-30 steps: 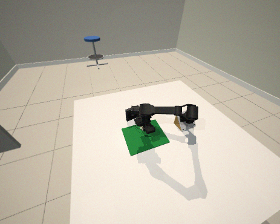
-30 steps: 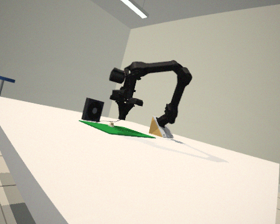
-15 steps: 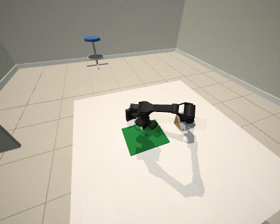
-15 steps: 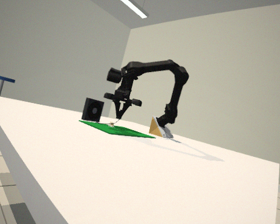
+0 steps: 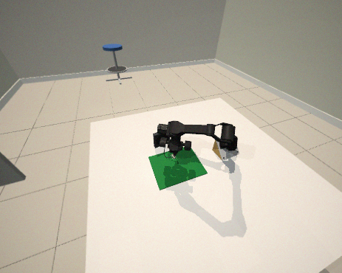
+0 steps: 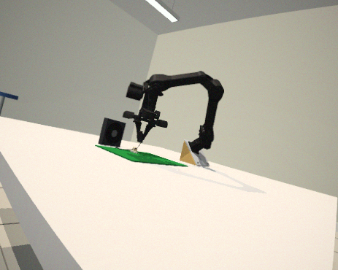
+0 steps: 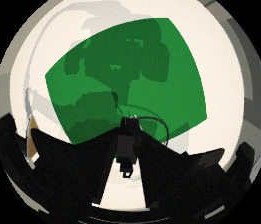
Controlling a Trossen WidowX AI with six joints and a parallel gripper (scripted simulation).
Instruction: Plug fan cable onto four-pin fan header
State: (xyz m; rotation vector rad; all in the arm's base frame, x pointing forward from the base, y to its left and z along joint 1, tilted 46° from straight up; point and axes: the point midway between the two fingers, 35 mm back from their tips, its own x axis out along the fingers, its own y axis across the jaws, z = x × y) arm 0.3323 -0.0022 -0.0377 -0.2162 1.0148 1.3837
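Now: the four-pin header 60 mm below my gripper tip and 20 mm to the right of it. Round my gripper tip: green board 80 mm below, 40 mm to the left; black plug 10 mm above; black fan 150 mm to the right, 40 mm ahead, 10 mm below.
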